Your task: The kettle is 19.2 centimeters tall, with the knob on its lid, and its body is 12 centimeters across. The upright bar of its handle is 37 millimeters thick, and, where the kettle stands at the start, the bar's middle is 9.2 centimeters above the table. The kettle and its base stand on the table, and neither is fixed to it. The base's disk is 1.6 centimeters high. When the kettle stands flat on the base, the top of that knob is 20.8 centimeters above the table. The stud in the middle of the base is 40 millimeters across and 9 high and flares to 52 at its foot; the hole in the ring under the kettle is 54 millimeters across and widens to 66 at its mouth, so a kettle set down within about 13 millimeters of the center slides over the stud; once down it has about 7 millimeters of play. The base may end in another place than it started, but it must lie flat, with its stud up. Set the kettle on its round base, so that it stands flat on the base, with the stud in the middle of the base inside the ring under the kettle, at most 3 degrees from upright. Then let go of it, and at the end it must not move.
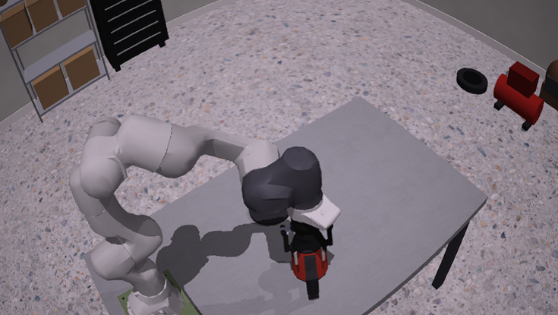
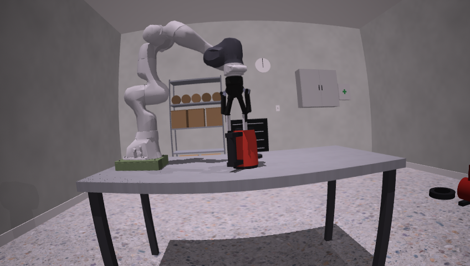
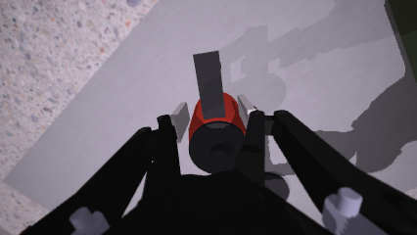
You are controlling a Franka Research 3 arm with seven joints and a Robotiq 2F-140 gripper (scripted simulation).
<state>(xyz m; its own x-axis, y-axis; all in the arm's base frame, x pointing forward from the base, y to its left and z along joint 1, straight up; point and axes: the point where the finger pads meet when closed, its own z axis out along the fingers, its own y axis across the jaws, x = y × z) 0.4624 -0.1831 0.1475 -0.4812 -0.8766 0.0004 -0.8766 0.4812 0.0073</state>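
My hand is 1 cm short of the red kettle, 3 cm to the right of it and 10 cm above it. Also, from my hand: black round base: 7 cm ahead, 36 cm to the left, 18 cm below.
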